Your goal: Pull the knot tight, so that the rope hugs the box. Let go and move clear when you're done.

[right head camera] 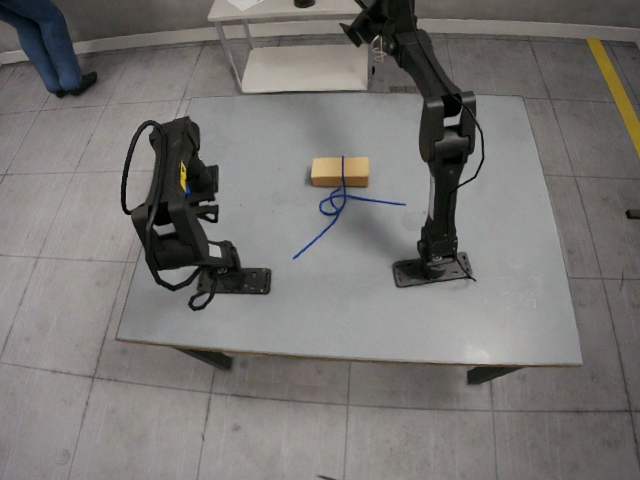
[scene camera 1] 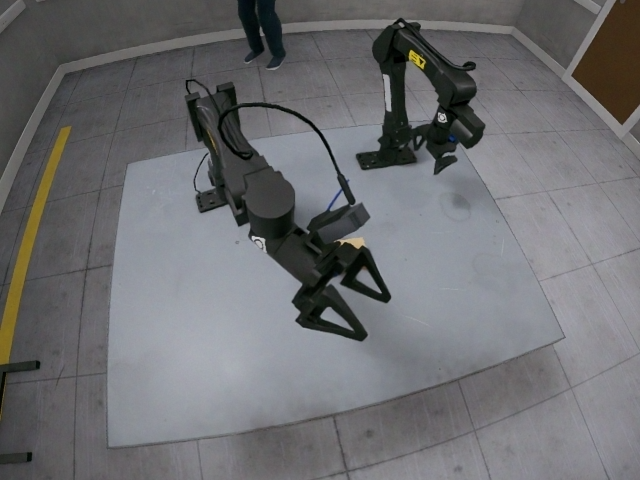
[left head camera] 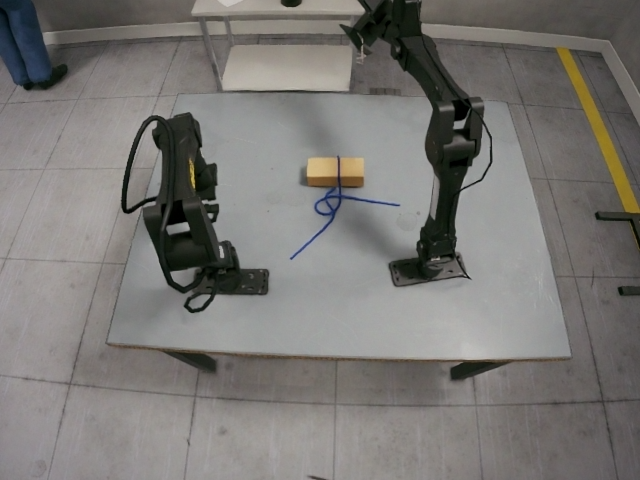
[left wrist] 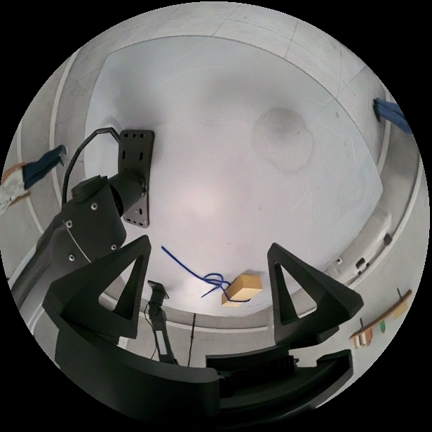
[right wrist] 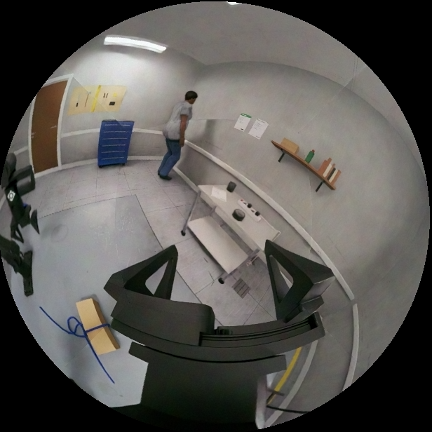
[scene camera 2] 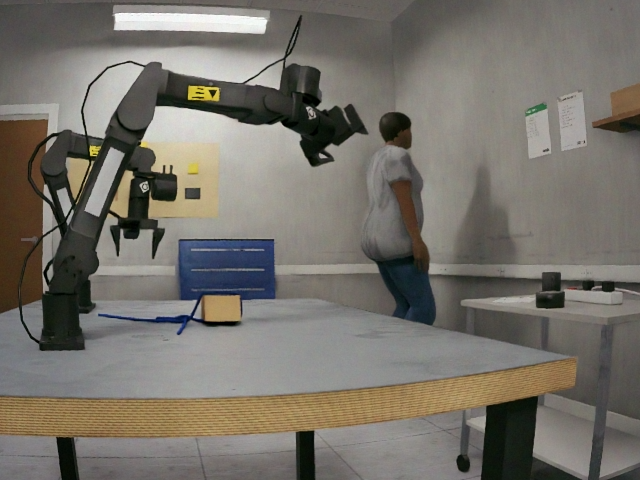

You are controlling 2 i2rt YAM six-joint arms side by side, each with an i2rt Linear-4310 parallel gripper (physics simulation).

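Observation:
The tan box (left head camera: 322,171) (right head camera: 326,172) (scene camera 2: 221,308) (left wrist: 246,285) (right wrist: 90,313) lies on the table. The blue rope (left head camera: 367,199) (scene camera 2: 139,318) (right wrist: 100,361) passes over it. In the head views, a loose open loop with crossing strands lies below the box, slightly apart from its near side. One tail runs right and one lower left. In scene camera 2, a strand slants from the box's top edge down to the crossing. My left gripper (scene camera 2: 135,256) (left wrist: 210,246) is open and empty, pointing down above the table. My right gripper (scene camera 1: 376,318) (scene camera 2: 349,147) (right wrist: 219,247) is open and empty, high up and away from the rope.
The table (left head camera: 330,315) (right head camera: 341,320) carries both arm bases. A white cart (left head camera: 286,67) stands beyond its far edge. A person (scene camera 2: 395,206) stands behind the table in scene camera 2, near a blue cabinet (scene camera 2: 226,281).

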